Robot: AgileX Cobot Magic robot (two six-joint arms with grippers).
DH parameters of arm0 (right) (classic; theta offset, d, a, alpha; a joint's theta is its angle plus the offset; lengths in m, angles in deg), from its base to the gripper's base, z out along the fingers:
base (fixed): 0 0 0 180
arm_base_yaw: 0 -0.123 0 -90
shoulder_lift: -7.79 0 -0.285 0
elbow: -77.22 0 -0.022 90
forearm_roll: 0 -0.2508 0 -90
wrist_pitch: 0 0 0.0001 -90
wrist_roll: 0 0.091 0 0
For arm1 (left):
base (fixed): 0 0 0 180
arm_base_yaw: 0 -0.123 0 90
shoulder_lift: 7.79 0 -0.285 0
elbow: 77.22 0 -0.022 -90
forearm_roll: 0 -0.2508 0 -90
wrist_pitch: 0 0 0.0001 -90
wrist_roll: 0 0.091 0 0
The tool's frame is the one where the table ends.
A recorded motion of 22 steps. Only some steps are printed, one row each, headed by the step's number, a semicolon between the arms.
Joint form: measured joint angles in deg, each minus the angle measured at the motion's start. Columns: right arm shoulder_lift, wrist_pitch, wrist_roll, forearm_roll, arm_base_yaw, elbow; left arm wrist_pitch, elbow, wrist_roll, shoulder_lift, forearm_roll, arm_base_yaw.
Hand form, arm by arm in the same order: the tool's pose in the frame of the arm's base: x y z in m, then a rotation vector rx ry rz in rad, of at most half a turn. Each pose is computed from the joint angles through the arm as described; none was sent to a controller.
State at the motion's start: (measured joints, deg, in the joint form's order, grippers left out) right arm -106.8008 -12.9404 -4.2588 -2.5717 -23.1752 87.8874; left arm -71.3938 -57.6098 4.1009 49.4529 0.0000 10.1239
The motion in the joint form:
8: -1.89 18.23 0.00 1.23 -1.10 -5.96; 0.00 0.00 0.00 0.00 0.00 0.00
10: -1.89 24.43 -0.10 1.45 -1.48 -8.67; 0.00 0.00 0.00 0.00 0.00 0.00
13: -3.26 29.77 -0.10 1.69 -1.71 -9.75; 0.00 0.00 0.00 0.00 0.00 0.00
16: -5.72 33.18 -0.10 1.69 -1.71 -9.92; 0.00 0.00 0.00 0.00 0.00 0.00
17: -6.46 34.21 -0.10 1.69 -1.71 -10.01; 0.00 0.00 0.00 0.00 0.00 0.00
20: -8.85 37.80 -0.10 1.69 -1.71 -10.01; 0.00 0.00 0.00 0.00 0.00 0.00
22: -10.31 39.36 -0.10 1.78 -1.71 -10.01; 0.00 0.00 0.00 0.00 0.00 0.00
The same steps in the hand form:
8: 0.4152 0.1870 0.2796 -0.4374 1.8144 0.2563; 0.1308 -0.0233 0.3637 0.3204 2.5680 -0.0387
10: 0.4119 0.1887 0.2736 -0.4327 1.7527 0.2631; 0.1308 -0.0233 0.3637 0.3204 2.5680 -0.0387
13: 0.4141 0.1916 0.2649 -0.4273 1.7020 0.2687; 0.1308 -0.0233 0.3637 0.3204 2.5680 -0.0387
16: 0.4199 0.1942 0.2496 -0.4235 1.6888 0.2694; 0.1308 -0.0233 0.3637 0.3204 2.5680 -0.0387
17: 0.4214 0.1949 0.2447 -0.4226 1.6854 0.2695; 0.1308 -0.0233 0.3637 0.3204 2.5680 -0.0387
20: 0.4266 0.1972 0.2309 -0.4170 1.6651 0.2710; 0.1308 -0.0233 0.3637 0.3204 2.5680 -0.0387
22: 0.4292 0.1985 0.2213 -0.4181 1.6630 0.2703; 0.1308 -0.0233 0.3637 0.3204 2.5680 -0.0387

